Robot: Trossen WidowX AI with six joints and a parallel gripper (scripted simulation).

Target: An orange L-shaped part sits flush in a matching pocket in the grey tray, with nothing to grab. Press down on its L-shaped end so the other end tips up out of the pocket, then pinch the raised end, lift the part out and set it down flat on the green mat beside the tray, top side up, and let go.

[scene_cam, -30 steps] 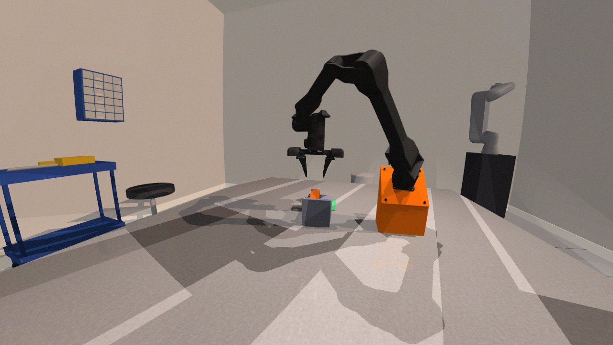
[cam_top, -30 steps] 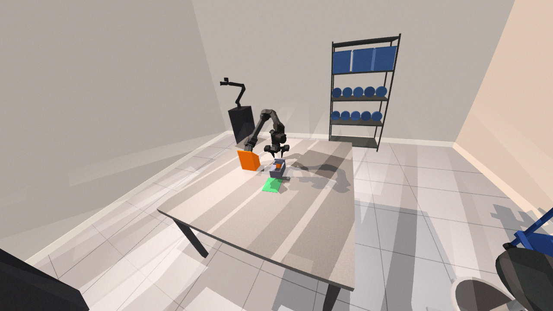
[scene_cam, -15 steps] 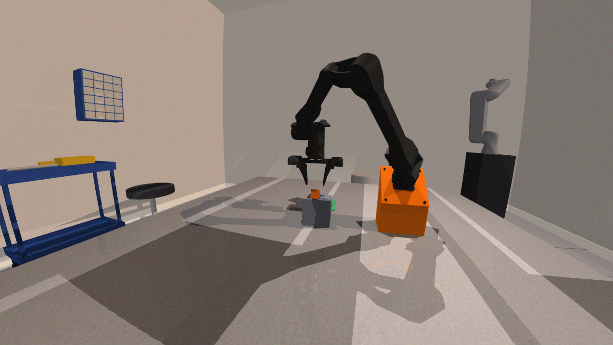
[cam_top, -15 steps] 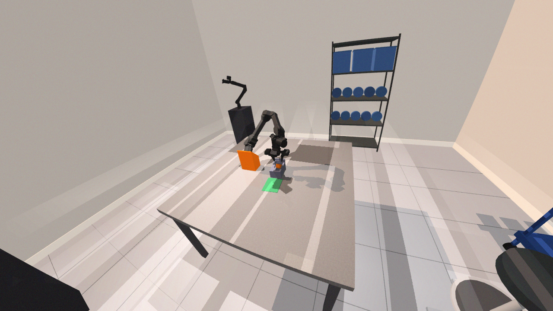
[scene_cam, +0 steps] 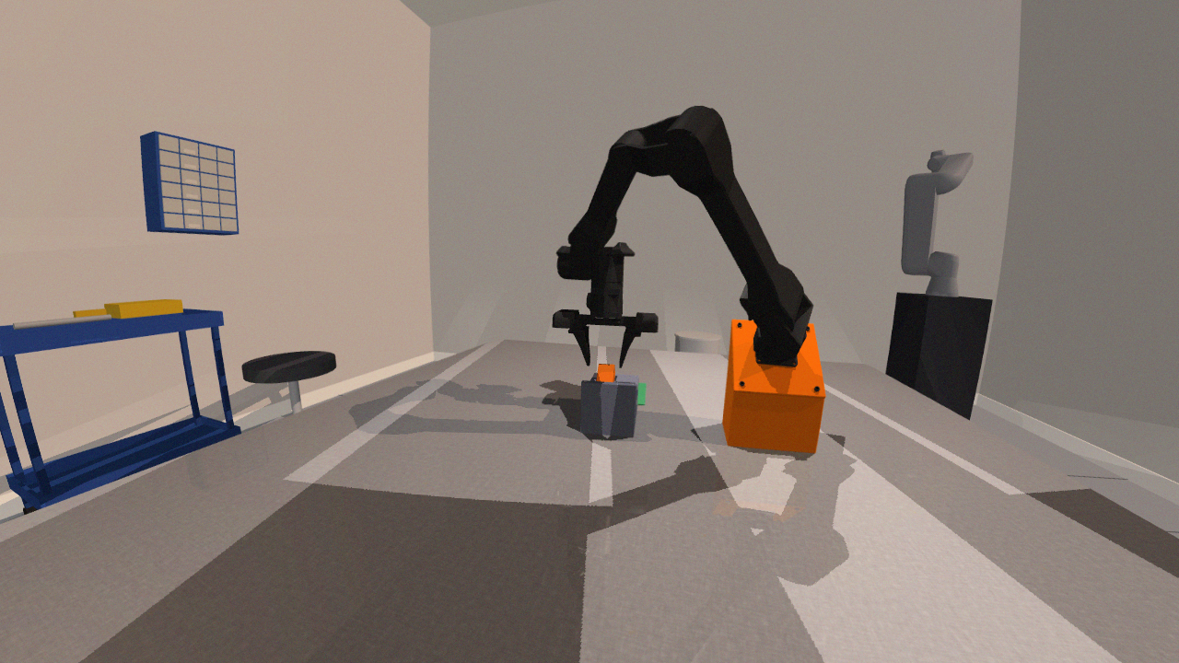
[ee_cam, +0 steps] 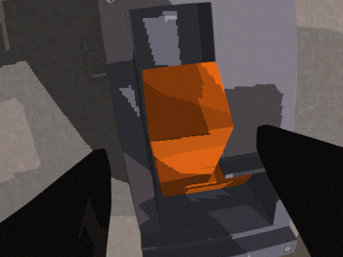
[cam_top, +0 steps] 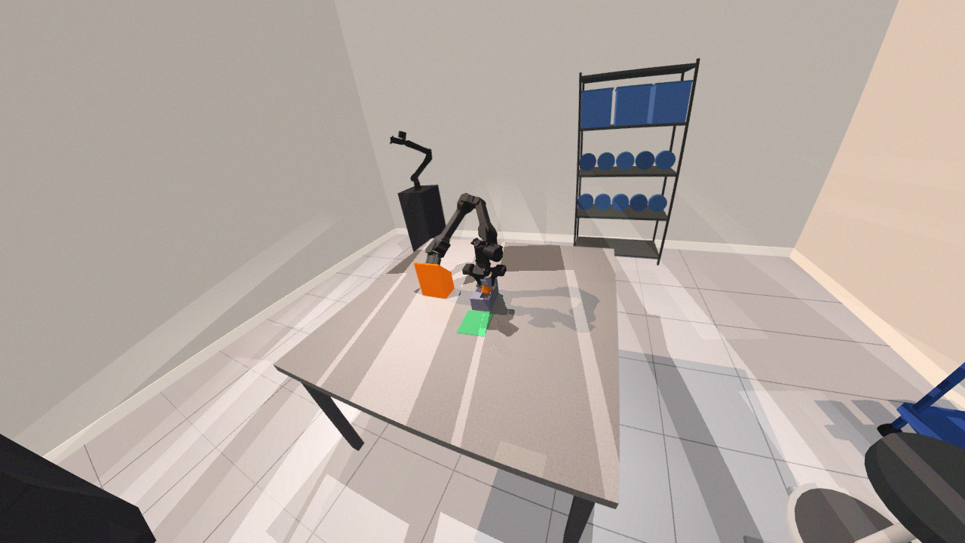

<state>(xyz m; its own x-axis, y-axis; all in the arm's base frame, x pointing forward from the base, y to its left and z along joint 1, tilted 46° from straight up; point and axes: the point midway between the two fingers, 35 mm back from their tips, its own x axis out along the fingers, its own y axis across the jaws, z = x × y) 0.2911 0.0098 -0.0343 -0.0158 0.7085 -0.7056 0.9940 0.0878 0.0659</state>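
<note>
The orange L-shaped part is 20 mm behind my gripper tip, 30 mm to the left of it and 50 mm below it. From my gripper tip the other things lie so: green mat: 140 mm to the right, 110 mm below.
</note>
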